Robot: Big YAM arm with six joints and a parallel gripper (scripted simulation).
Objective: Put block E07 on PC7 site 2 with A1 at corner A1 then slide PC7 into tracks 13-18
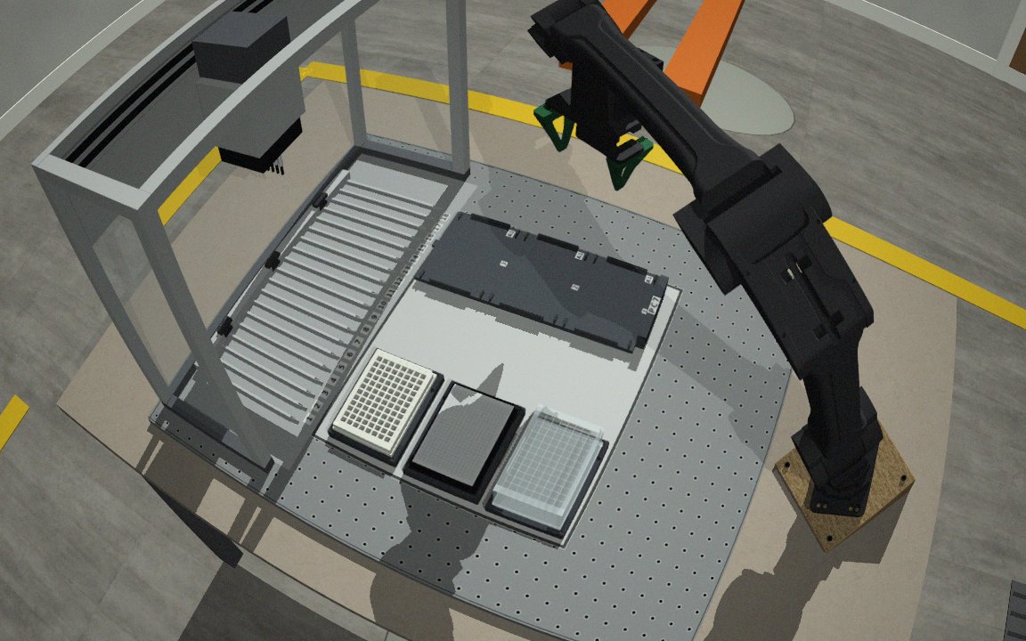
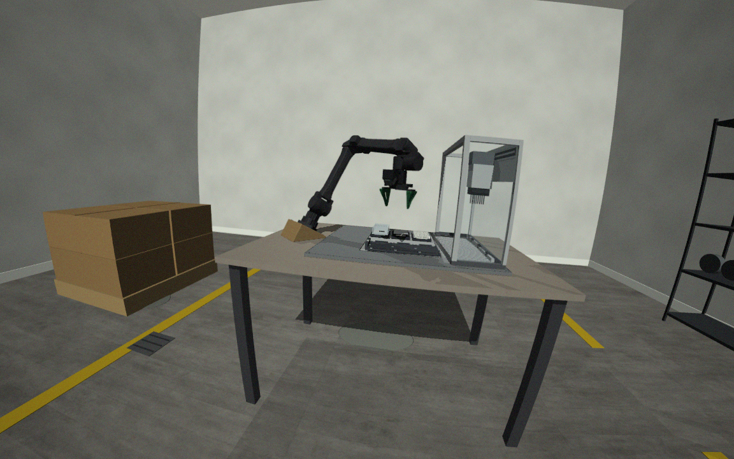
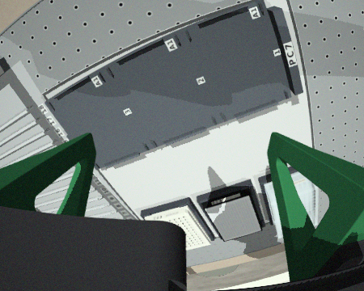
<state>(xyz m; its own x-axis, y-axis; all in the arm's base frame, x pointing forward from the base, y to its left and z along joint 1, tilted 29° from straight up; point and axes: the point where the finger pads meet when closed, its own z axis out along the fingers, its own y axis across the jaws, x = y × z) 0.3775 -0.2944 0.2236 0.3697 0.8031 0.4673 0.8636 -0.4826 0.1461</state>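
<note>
Right now my hand is 320 mm to the right of the nest S1, 190 mm above it and 80 mm past it. Round my hand: pipetting head: 380 mm ahead, 180 mm to the left, 150 mm above; white 96-well plate E01: 310 mm to the left, 180 mm below, 140 mm ahead; dark carrier PC7: 180 mm below, 50 mm to the left, 40 mm ahead.
</note>
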